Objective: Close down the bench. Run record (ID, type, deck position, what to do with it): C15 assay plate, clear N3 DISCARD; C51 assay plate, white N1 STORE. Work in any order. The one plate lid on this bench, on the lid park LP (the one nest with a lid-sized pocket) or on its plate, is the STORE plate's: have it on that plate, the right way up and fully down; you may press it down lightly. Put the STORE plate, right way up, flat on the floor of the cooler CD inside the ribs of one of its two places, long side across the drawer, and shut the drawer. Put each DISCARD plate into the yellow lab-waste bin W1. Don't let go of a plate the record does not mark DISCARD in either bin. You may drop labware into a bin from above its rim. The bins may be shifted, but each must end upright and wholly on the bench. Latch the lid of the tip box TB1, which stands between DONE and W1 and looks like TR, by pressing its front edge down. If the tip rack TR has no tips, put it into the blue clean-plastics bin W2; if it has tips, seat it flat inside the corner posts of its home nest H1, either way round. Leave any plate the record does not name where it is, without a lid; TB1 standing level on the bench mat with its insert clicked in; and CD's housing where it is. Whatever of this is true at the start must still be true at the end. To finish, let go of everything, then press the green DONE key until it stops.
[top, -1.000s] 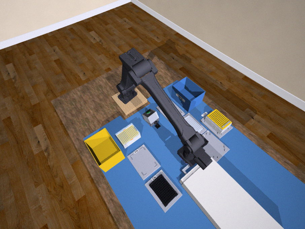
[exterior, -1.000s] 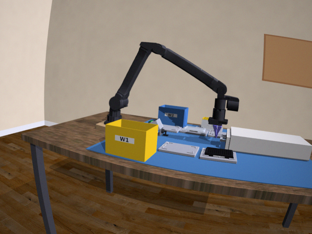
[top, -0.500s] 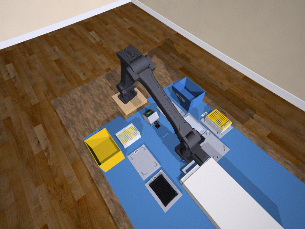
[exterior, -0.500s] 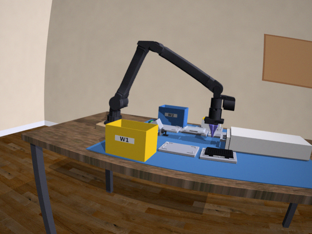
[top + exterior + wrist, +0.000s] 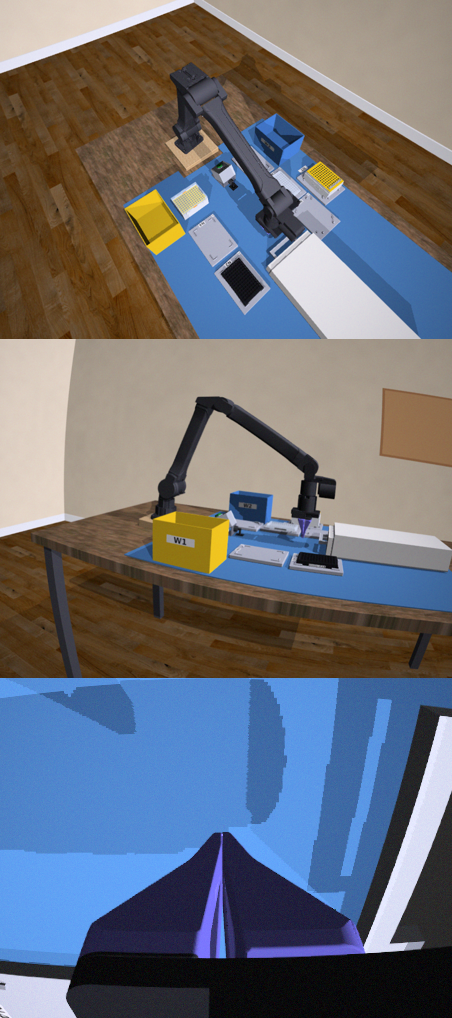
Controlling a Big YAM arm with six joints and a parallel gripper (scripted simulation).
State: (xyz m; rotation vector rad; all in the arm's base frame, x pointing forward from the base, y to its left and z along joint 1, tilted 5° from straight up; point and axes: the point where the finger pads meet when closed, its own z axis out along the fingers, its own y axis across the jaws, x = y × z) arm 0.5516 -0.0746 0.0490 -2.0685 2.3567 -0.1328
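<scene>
The clear assay plate is 20 cm to the left of my hand, 8 cm behind it and 2 cm below it. Round my hand: clear plate lid (19 cm ahead, 3 cm to the right, 1 cm below); white plate (19 cm ahead, 3 cm to the right, 2 cm below); nest N1 (18 cm to the left, 9 cm ahead, 3 cm below).
</scene>
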